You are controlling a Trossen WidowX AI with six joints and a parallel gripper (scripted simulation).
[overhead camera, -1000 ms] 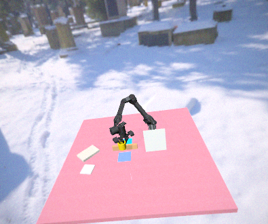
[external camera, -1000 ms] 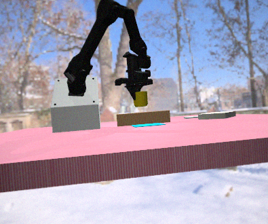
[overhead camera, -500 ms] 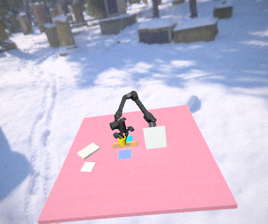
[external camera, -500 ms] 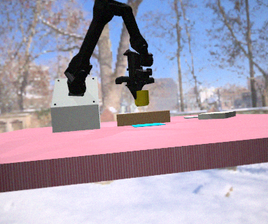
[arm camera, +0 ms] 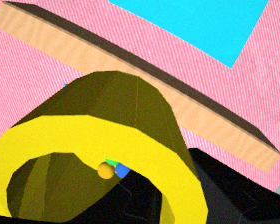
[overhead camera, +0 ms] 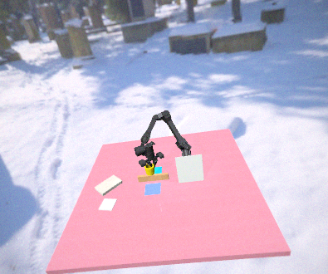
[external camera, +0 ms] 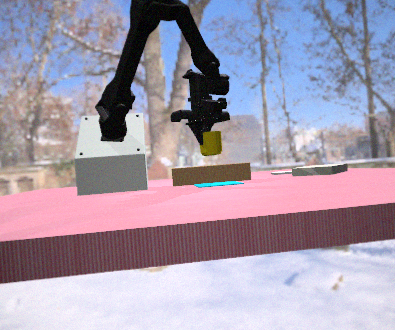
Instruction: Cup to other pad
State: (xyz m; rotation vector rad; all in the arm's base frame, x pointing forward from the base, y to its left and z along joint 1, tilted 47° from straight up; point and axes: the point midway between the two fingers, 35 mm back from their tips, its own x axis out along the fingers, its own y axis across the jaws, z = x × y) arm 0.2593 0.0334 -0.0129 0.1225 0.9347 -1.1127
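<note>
The cyan pad is 30 mm ahead of my gripper tip, 100 mm to the right of it and 130 mm below it. The rest, counted from my gripper tip: wooden bar 20 mm ahead, 100 mm below; then light blue pad 10 mm ahead, 100 mm to the left, 130 mm below; then yellow cup 20 mm ahead, 20 mm to the left.
</note>
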